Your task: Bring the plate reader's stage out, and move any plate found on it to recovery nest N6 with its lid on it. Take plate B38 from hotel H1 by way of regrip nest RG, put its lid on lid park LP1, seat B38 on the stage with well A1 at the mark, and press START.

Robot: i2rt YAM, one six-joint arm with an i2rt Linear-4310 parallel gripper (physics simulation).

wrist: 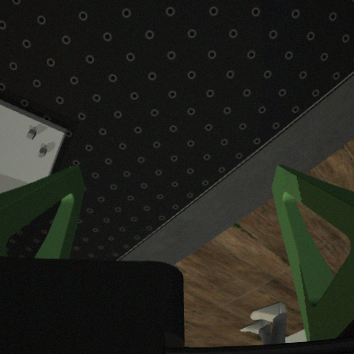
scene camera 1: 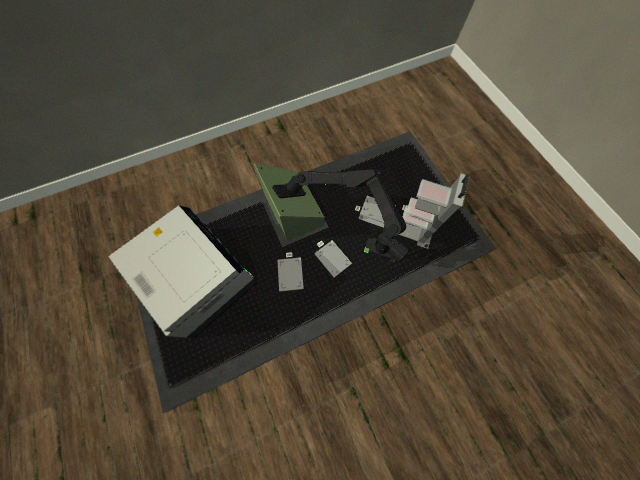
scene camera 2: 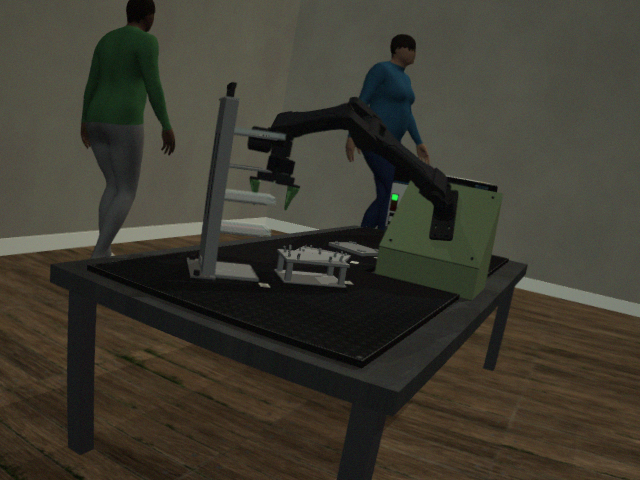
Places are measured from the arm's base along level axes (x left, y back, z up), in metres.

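Pixels of known places: gripper, fingertip midpoint: (wrist: 177, 175) (scene camera 1: 378, 255) (scene camera 2: 269, 207); arm's base, link origin: (scene camera 1: 289, 191) (scene camera 2: 444, 215).
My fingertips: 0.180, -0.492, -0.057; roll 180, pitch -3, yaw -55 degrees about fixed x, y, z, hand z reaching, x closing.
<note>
Ahead of a thing's pixels: the offset from my fingertips to its top centre, as dx, dy, dz. "spot": to the spot under its first point. Level surfaces: height alone.
My gripper (scene camera 2: 270, 197) (wrist: 177, 175) is open and empty, pointing down above the mat, in front of the hotel's shelves. In scene camera 1 the arm hides most of it. The hotel (scene camera 1: 458, 195) (scene camera 2: 219, 180) is a tall grey post with shelves at several heights. Pink-topped plates @(+0.290, +0.059, +0.218) (scene camera 1: 434, 191) sit on its shelves; which is B38 cannot be read. The plate reader @(-0.761, +0.410, +0.170) (scene camera 1: 180, 268) is a large white box at the left; no extended stage shows. A raised pinned nest @(+0.183, +0.214, -0.064) (scene camera 1: 368, 210) (scene camera 2: 312, 254) stands beside the hotel. Two flat grey nests @(spot: -0.384, +0.186, -0.129) (scene camera 1: 290, 274) @(spot: -0.159, +0.131, -0.131) (scene camera 1: 333, 259) lie mid-mat. Labels are illegible.
The green pedestal (scene camera 1: 302, 214) (scene camera 2: 439, 232) carries the arm at the rear edge. The black mat @(dz -0.140) (scene camera 1: 222, 330) (scene camera 2: 330, 320) covers the table. A grey nest corner with pins @(spot: -0.126, +0.090, -0.130) (wrist: 25, 145) shows at the left in the wrist view. Two people (scene camera 2: 124, 77) (scene camera 2: 390, 98) stand beyond the table.
</note>
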